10 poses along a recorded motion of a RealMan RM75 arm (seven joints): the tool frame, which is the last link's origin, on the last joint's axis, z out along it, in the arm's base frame.
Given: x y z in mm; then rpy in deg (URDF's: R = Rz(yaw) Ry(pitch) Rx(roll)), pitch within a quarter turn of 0, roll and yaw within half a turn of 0.
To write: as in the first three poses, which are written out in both.
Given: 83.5, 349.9, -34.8, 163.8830, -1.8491, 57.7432
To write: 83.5, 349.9, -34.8; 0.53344, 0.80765, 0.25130; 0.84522, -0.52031, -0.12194; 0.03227, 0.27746, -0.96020
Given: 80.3, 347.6, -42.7, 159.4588, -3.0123, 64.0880
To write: 80.3, 347.6, -42.7; 0.43639, 0.83422, 0.33711; 0.89822, -0.42579, -0.10907; 0.05255, 0.35040, -0.93513
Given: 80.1, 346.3, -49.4, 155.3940, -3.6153, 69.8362
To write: 80.1, 346.3, -49.4; 0.34402, 0.84442, 0.41062; 0.93684, -0.33805, -0.08971; 0.06306, 0.41555, -0.90738
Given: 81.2, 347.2, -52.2, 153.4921, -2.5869, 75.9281
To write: 81.2, 347.2, -52.2; 0.24289, 0.86312, 0.44275; 0.96900, -0.23712, -0.06934; 0.04513, 0.44587, -0.89396
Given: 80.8, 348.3, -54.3, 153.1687, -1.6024, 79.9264
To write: 80.8, 348.3, -54.3; 0.17484, 0.87638, 0.44877; 0.98420, -0.16851, -0.05438; 0.02796, 0.45119, -0.89199
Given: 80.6, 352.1, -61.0, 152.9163, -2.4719, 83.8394
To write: 80.6, 352.1, -61.0; 0.10722, 0.88309, 0.45678; 0.99330, -0.11507, -0.01068; 0.04313, 0.45487, -0.88951
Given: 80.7, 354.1, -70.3, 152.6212, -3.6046, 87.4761
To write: 80.7, 354.1, -70.3; 0.04395, 0.88585, 0.46188; 0.99705, -0.06799, 0.03552; 0.06287, 0.45896, -0.88623
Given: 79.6, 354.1, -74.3, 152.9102, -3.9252, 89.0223
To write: 79.6, 354.1, -74.3; 0.01702, 0.88963, 0.45636; 0.99751, -0.04636, 0.05317; 0.06845, 0.45432, -0.88821
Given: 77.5, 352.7, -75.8, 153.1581, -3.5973, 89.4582
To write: 77.5, 352.7, -75.8; 0.00944, 0.89195, 0.45204; 0.99799, -0.03677, 0.05171; 0.06274, 0.45064, -0.89050
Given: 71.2, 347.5, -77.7, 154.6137, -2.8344, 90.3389
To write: 71.2, 347.5, -77.7; -0.00591, 0.90355, 0.42845; 0.99876, -0.01586, 0.04721; 0.04945, 0.42819, -0.90233
